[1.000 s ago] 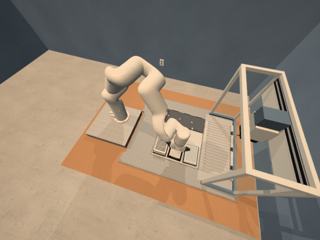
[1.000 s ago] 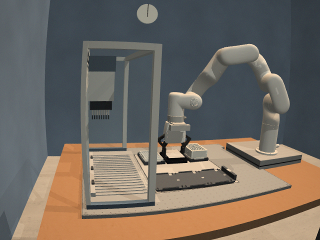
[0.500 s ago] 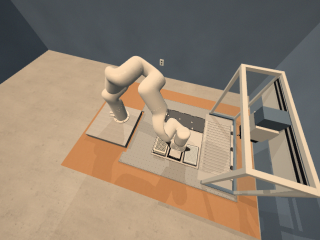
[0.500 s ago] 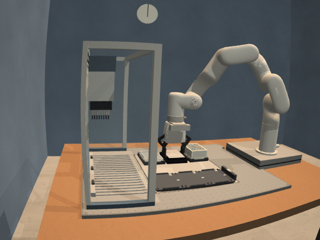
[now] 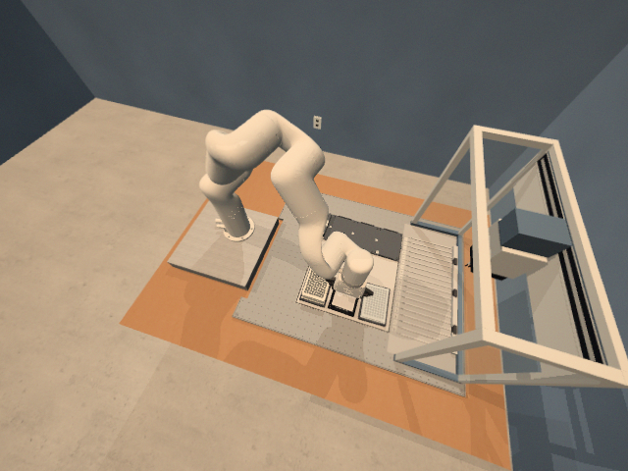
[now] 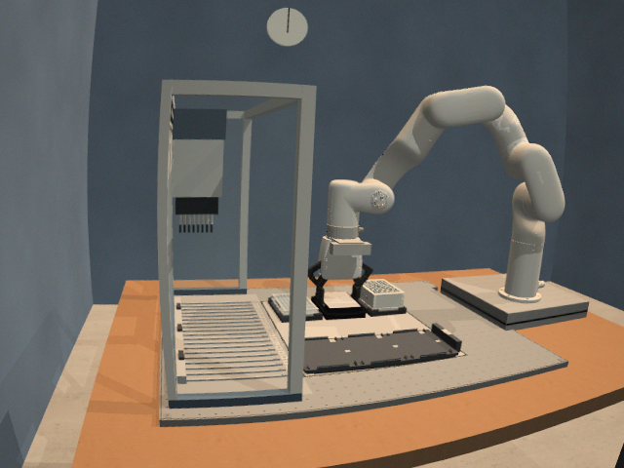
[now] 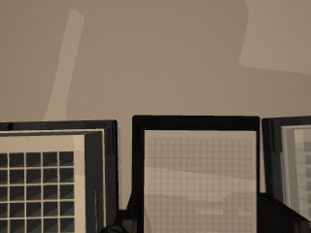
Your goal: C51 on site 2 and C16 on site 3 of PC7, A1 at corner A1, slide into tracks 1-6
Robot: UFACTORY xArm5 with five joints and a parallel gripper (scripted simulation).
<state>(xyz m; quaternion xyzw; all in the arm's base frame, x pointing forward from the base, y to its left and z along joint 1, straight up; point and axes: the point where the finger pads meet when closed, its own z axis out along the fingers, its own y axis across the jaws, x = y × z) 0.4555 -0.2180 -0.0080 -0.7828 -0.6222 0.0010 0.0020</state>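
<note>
My hand is 20 mm above the plate nest S2. The rest, counted from my hand: plate nest S1: 110 mm behind, 20 mm to the left, 20 mm below; then 96-well plate C15: 110 mm ahead, 20 mm to the right, 10 mm below; then dark carrier PC7: 60 mm ahead, 260 mm to the left, 10 mm below.
</note>
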